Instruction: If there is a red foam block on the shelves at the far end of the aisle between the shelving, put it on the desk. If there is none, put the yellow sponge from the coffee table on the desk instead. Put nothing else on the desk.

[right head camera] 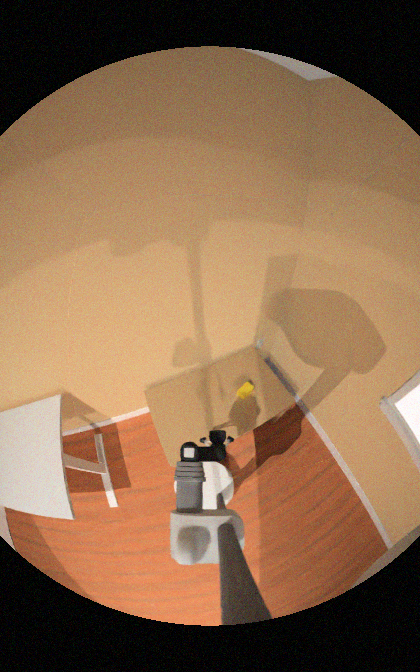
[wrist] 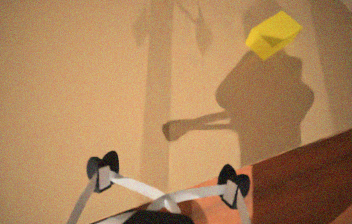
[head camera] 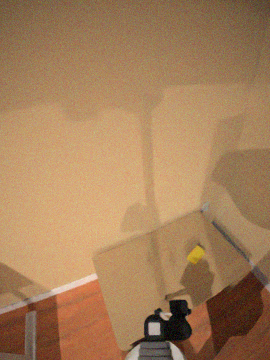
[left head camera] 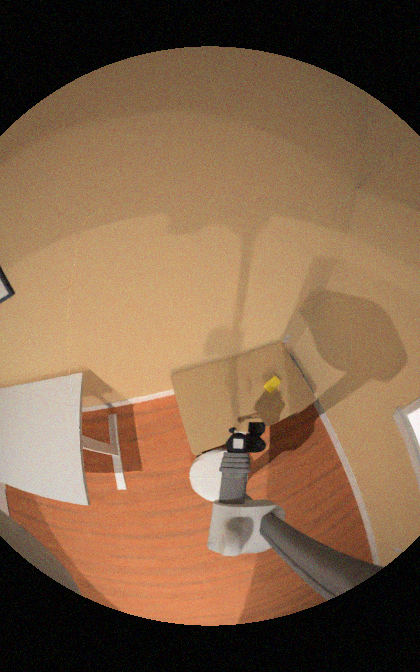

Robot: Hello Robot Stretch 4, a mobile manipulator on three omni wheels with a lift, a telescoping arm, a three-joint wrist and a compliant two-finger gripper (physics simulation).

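Frame: origin at the robot's base, x right, y ahead, z up, level; centimetres.
Where they show: gripper, fingertip midpoint: [wrist: 168,170].
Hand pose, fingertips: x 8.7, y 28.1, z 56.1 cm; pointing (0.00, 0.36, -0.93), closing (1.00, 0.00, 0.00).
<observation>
After its pixels a point has its place.
The yellow sponge [head camera: 196,254] {z 46.8, x 28.4, y 61.3 cm} [left head camera: 272,384] [right head camera: 245,389] [wrist: 273,35] {z 46.8, x 27.5, y 59.7 cm} lies on the wooden coffee table [head camera: 125,280] {z 42.3, x -16.8, y 47.9 cm} [left head camera: 205,400] [right head camera: 175,425] [wrist: 60,100] {z 42.3, x -14.4, y 41.0 cm}, toward its right end. My gripper [head camera: 172,312] {z 56.1, x 8.7, y 28.1 cm} [left head camera: 244,431] [right head camera: 217,440] [wrist: 168,170] {z 56.1, x 8.7, y 28.1 cm} is open and empty, near the table's front edge. The sponge lies ahead of it and to the right in the wrist view, apart from both fingertips. The white desk [left head camera: 40,440] [right head camera: 30,455] stands at the left in the left and right head views. The shelves and any red foam block do not show.
Walls meet in a corner behind the coffee table, with a white baseboard [left head camera: 345,465] [right head camera: 345,470] along the right wall. A window frame [left head camera: 407,445] [right head camera: 400,425] shows at the far right. A desk leg [head camera: 31,330] [left head camera: 117,450] [right head camera: 105,470] stands left of the coffee table.
</observation>
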